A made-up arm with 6 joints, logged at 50 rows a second.
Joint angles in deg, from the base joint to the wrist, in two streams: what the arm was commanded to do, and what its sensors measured. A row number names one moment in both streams.
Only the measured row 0 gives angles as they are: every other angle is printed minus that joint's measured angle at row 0.
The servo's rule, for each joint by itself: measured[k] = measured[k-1] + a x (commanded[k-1-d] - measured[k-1]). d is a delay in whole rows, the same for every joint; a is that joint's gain. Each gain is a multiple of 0.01, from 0.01 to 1. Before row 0 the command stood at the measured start. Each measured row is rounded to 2 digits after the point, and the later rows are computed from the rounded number. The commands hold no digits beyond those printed.
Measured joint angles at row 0: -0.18 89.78 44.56 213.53 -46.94 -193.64
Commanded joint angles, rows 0 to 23: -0.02 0.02 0.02 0.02 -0.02 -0.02; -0.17 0.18 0.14 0.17 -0.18 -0.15; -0.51 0.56 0.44 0.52 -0.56 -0.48; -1.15 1.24 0.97 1.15 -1.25 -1.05; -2.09 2.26 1.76 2.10 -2.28 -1.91; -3.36 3.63 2.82 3.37 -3.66 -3.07; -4.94 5.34 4.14 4.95 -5.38 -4.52; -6.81 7.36 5.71 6.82 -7.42 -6.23; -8.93 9.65 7.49 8.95 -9.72 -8.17; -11.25 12.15 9.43 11.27 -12.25 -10.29; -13.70 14.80 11.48 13.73 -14.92 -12.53; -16.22 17.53 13.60 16.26 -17.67 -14.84; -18.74 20.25 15.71 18.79 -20.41 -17.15; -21.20 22.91 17.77 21.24 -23.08 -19.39; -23.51 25.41 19.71 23.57 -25.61 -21.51; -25.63 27.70 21.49 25.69 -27.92 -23.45; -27.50 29.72 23.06 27.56 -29.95 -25.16; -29.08 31.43 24.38 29.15 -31.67 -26.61; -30.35 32.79 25.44 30.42 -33.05 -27.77; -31.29 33.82 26.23 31.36 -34.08 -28.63; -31.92 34.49 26.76 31.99 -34.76 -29.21; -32.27 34.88 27.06 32.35 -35.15 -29.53; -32.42 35.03 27.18 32.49 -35.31 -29.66; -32.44 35.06 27.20 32.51 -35.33 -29.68
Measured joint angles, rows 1 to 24: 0.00 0.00 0.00 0.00 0.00 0.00; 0.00 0.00 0.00 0.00 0.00 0.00; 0.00 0.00 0.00 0.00 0.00 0.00; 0.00 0.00 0.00 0.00 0.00 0.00; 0.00 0.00 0.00 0.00 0.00 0.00; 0.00 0.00 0.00 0.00 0.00 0.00; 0.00 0.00 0.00 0.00 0.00 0.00; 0.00 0.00 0.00 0.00 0.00 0.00; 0.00 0.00 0.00 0.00 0.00 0.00; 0.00 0.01 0.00 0.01 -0.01 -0.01; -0.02 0.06 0.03 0.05 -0.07 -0.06; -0.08 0.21 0.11 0.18 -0.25 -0.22; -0.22 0.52 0.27 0.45 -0.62 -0.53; -0.46 1.04 0.55 0.91 -1.23 -1.04; -0.84 1.82 0.98 1.60 -2.13 -1.79; -1.37 2.88 1.58 2.54 -3.33 -2.80; -2.08 4.22 2.36 3.74 -4.84 -4.07; -2.97 5.85 3.33 5.20 -6.65 -5.59; -4.05 7.74 4.49 6.90 -8.72 -7.33; -5.30 9.86 5.82 8.81 -11.01 -9.25; -6.72 12.16 7.30 10.90 -13.47 -11.32; -8.28 14.59 8.90 13.11 -16.04 -13.48; -9.96 17.09 10.59 15.39 -18.64 -15.67; -11.72 19.59 12.32 17.68 -21.22 -17.83
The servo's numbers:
d 9
a 0.13 0.30 0.19 0.28 0.37 0.37

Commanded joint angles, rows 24 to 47: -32.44 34.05 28.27 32.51 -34.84 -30.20; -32.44 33.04 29.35 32.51 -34.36 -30.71; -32.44 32.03 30.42 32.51 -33.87 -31.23; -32.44 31.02 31.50 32.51 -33.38 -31.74; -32.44 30.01 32.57 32.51 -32.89 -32.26; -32.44 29.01 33.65 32.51 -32.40 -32.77; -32.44 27.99 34.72 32.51 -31.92 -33.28; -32.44 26.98 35.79 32.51 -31.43 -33.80; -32.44 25.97 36.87 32.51 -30.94 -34.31; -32.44 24.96 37.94 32.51 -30.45 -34.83; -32.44 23.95 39.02 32.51 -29.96 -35.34; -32.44 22.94 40.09 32.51 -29.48 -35.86; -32.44 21.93 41.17 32.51 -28.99 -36.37; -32.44 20.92 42.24 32.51 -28.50 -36.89; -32.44 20.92 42.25 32.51 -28.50 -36.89; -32.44 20.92 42.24 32.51 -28.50 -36.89; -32.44 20.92 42.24 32.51 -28.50 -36.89; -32.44 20.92 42.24 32.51 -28.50 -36.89; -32.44 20.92 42.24 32.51 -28.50 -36.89; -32.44 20.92 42.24 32.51 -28.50 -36.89; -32.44 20.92 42.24 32.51 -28.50 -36.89; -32.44 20.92 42.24 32.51 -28.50 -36.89; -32.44 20.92 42.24 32.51 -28.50 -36.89; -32.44 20.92 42.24 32.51 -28.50 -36.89
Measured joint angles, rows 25 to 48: -13.53 22.02 14.06 19.92 -23.70 -19.91; -15.35 24.33 15.77 22.06 -26.01 -21.85; -17.13 26.46 17.41 24.05 -28.10 -23.61; -18.85 28.36 18.94 25.83 -29.93 -25.15; -20.47 30.00 20.33 27.38 -31.47 -26.44; -21.96 31.35 21.55 28.67 -32.69 -27.46; -23.30 32.41 22.60 29.70 -33.60 -28.23; -24.49 33.20 23.47 30.48 -34.23 -28.76; -25.52 33.76 24.18 31.05 -34.64 -29.10; -26.42 33.85 24.96 31.46 -34.71 -29.51; -27.20 33.61 25.79 31.75 -34.58 -29.95; -27.88 33.14 26.67 31.96 -34.32 -30.42; -28.47 32.50 27.59 32.11 -33.97 -30.91; -28.99 31.75 28.54 32.22 -33.57 -31.41; -29.44 30.93 29.51 32.30 -33.14 -31.91; -29.83 30.05 30.50 32.36 -32.69 -32.42; -30.17 29.13 31.51 32.40 -32.22 -32.93; -30.47 28.18 32.53 32.43 -31.75 -33.44; -30.73 27.21 33.56 32.45 -31.27 -33.95; -30.95 26.23 34.60 32.47 -30.79 -34.46; -31.14 25.24 35.64 32.48 -30.31 -34.98; -31.31 24.25 36.69 32.49 -29.82 -35.49; -31.46 23.25 37.74 32.50 -29.33 -36.01; -31.59 22.55 38.60 32.50 -29.02 -36.34
